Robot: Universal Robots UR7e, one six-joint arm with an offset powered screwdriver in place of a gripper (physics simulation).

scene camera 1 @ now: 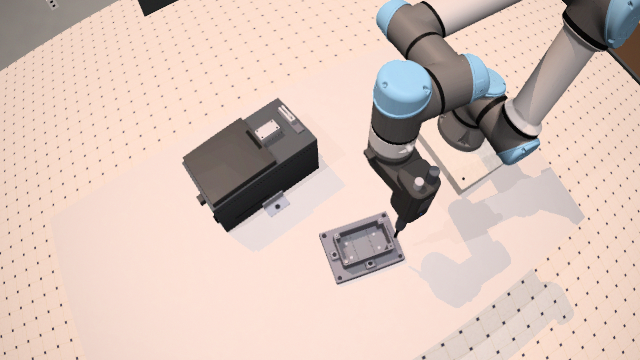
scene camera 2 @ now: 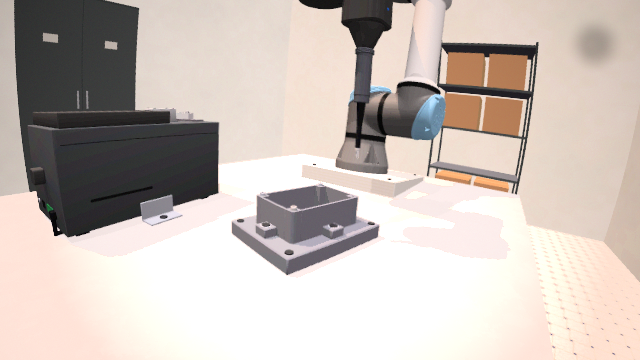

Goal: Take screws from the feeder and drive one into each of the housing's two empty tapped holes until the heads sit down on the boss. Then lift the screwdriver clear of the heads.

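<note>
The screwdriver (scene camera 1: 396,235) (scene camera 2: 357,151) is upright, with a small light screw at its bit tip. In scene camera 2 the tip hangs above and apart from the housing's rim, toward its right rear side. The grey housing (scene camera 1: 354,262) (scene camera 2: 325,217) is an open box on a flat flange. Its inner corners have small bosses; the near one in scene camera 2 bears a light screw head (scene camera 2: 293,207). The holes in the other corners are too small to judge. The dark feeder (scene camera 1: 230,162) (scene camera 2: 140,162) has a light screw outlet (scene camera 1: 287,114) (scene camera 2: 184,115) on top.
A small angle bracket (scene camera 1: 276,204) (scene camera 2: 159,212) stands beside the feeder. A white block (scene camera 1: 269,129) sits on the feeder's top. The arm's pale base plate (scene camera 1: 462,177) (scene camera 2: 350,180) lies behind the housing in scene camera 2. A dark cabinet (scene camera 2: 75,60) stands in the background.
</note>
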